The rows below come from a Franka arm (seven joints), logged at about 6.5 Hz.
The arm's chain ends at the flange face. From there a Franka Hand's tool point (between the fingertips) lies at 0.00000 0.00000 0.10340 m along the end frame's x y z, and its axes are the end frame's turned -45 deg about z.
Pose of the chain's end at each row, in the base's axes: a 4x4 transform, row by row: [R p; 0 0 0 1], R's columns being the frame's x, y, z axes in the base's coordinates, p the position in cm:
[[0.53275, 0.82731, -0.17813, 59.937], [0.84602, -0.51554, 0.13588, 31.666], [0.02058, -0.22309, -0.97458, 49.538], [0, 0, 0, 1]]
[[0.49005, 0.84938, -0.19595, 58.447], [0.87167, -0.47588, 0.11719, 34.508], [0.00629, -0.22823, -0.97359, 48.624], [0, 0, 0, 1]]
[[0.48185, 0.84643, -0.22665, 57.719], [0.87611, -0.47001, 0.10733, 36.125], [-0.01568, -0.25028, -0.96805, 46.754], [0, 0, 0, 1]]
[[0.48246, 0.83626, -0.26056, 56.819], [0.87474, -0.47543, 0.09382, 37.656], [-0.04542, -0.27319, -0.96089, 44.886], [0, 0, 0, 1]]
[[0.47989, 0.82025, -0.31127, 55.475], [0.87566, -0.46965, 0.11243, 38.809], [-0.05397, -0.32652, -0.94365, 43.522], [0, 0, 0, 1]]
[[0.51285, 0.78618, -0.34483, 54.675], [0.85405, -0.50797, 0.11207, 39.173], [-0.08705, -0.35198, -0.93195, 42.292], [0, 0, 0, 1]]
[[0.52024, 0.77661, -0.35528, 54.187], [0.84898, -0.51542, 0.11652, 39.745], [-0.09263, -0.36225, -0.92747, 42.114], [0, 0, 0, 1]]
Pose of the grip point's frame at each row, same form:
[[-0.20829, 0.96171, -0.17813, 58.095], [0.96277, 0.23368, 0.13588, 33.071], [0.17230, -0.14320, -0.97458, 39.461], [0, 0, 0, 1]]
[[-0.25408, 0.94712, -0.19595, 56.421], [0.95286, 0.27987, 0.11719, 35.720], [0.16583, -0.15694, -0.97359, 38.557], [0, 0, 0, 1]]
[[-0.25780, 0.93924, -0.22665, 55.375], [0.95185, 0.28716, 0.10733, 37.235], [0.16589, -0.18806, -0.96805, 36.744], [0, 0, 0, 1]]
[[-0.25017, 0.93248, -0.26056, 54.125], [0.95471, 0.28235, 0.09382, 38.626], [0.16106, -0.22529, -0.96089, 34.950], [0, 0, 0, 1]]
[[-0.24067, 0.91934, -0.31127, 52.256], [0.95128, 0.28709, 0.11243, 39.972], [0.19272, -0.26905, -0.94365, 33.765], [0, 0, 0, 1]]
[[-0.19327, 0.91855, -0.34483, 51.109], [0.96309, 0.24472, 0.11207, 40.332], [0.18733, -0.31044, -0.93195, 32.656], [0, 0, 0, 1]]
[[-0.18128, 0.91701, -0.35528, 50.513], [0.96478, 0.23586, 0.11652, 40.950], [0.19065, -0.32165, -0.92747, 32.524], [0, 0, 0, 1]]

